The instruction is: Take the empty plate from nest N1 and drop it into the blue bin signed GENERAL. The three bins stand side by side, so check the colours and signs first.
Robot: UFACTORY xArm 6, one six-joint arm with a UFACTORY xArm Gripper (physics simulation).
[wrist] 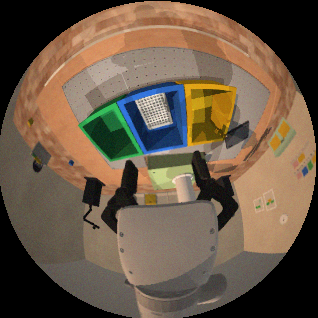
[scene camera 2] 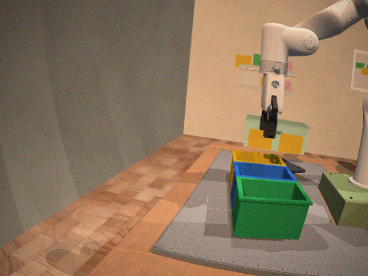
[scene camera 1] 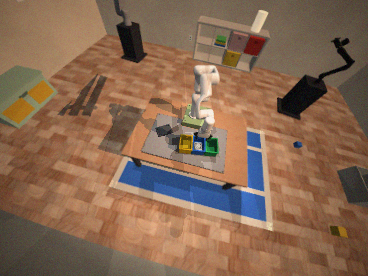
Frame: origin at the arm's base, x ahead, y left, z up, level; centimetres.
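Where they show: gripper, fingertip midpoint: (wrist: 162, 160) (scene camera 2: 266, 133) (scene camera 1: 201, 139); arm's base, origin of the base link: (wrist: 181, 177) (scene camera 2: 365, 184) (scene camera 1: 194, 114).
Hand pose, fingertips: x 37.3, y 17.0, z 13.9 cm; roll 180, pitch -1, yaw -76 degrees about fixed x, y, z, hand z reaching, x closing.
Observation:
Things, the pixels of their top centre, and the offset from my fingertips. Level surfaces: height alone.
- white gridded plate, middle of its top: (wrist: 154, 109) (scene camera 1: 198, 147) dx -0.5, dy +0.6, dz -18.2 cm
- blue bin, middle of its top: (wrist: 158, 126) (scene camera 2: 264, 170) (scene camera 1: 199, 143) dx -1.1, dy -0.1, dz -10.3 cm
- dark flat block, middle of its top: (scene camera 2: 284, 163) (wrist: 238, 137) (scene camera 1: 164, 129) dx -6.4, dy -41.2, dz -18.5 cm
- grey perforated board, its level: dz -20.2 cm
A white gridded plate (scene camera 1: 198, 146) (wrist: 155, 111) lies inside the blue bin (scene camera 1: 198, 152) (scene camera 2: 265, 171) (wrist: 184, 117), the middle of three bins. It lies toward the bin's far side in the wrist view, and is hidden by the bin's walls in scene camera 2. The green bin (scene camera 1: 212, 146) (scene camera 2: 270, 220) (wrist: 112, 132) and the yellow bin (scene camera 1: 186, 144) (scene camera 2: 257, 156) (wrist: 210, 112) stand on either side. No sign is readable. My gripper (scene camera 2: 270, 135) (wrist: 162, 160) is open and empty, well above the bins and apart from the plate.
A dark flat block (scene camera 1: 163, 130) (scene camera 2: 293, 166) (wrist: 237, 134) lies past the yellow bin; its label is unreadable. The bins stand on a grey perforated board (scene camera 1: 160, 151) (scene camera 2: 200, 240) (wrist: 150, 62). A light green pedestal (scene camera 1: 192, 119) (scene camera 2: 345, 202) carries the arm.

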